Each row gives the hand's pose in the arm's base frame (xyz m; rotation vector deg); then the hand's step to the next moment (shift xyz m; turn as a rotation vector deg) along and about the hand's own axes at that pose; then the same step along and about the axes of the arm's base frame.
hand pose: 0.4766 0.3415 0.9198 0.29 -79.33 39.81
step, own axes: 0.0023 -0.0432 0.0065 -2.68 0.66 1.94
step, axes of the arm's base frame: 0.0137 -0.0362 0.0203 -2.09 -1.43 -2.23
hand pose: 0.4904 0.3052 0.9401 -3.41 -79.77 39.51
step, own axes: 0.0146 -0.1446 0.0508 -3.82 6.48 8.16
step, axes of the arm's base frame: 0.0132 -0.1273 0.0855 -10.16 0.52 -4.43
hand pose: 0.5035 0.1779 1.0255 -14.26 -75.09 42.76
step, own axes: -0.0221 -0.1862 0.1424 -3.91 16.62 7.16
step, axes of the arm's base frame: -0.0684 -0.1866 0.1262 -12.83 8.27 -10.48
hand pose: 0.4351 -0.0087 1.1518 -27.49 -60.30 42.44
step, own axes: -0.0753 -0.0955 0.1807 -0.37 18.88 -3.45
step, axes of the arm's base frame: -0.1553 -0.1180 0.0969 -2.92 12.30 -14.44
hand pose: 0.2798 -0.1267 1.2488 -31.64 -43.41 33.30
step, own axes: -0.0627 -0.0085 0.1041 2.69 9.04 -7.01
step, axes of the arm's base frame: -0.1134 -0.0215 0.0389 4.35 6.45 -8.81
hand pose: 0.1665 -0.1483 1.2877 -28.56 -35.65 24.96
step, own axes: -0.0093 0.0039 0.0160 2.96 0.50 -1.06
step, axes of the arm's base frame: -0.0180 0.0031 0.0050 2.73 1.62 0.27
